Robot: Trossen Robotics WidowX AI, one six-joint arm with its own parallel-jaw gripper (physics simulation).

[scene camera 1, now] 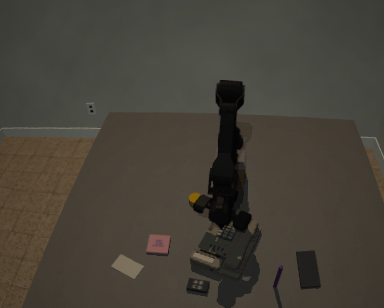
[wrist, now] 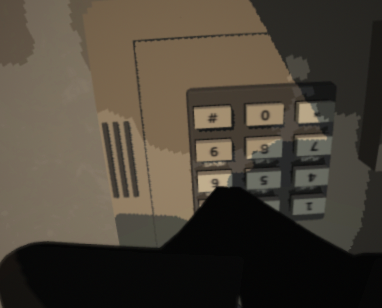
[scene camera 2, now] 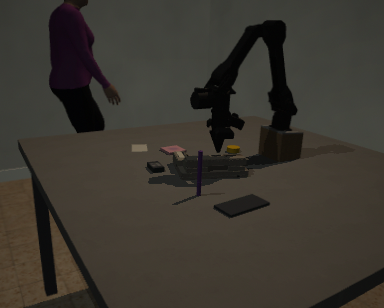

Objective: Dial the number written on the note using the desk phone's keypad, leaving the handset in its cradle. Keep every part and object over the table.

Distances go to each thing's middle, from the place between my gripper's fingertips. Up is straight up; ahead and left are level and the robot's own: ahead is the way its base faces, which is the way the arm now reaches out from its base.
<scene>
My hand is 30 mm above the keypad (wrist: 288, 94) and 20 mm to the right of it. The rest, counted from my hand: dark flat slab (scene camera 1: 307, 264) 310 mm to the left, 100 mm ahead, 40 mm below; then desk phone (scene camera 2: 224, 171) 50 mm ahead, 30 mm to the left, 30 mm below.
</scene>
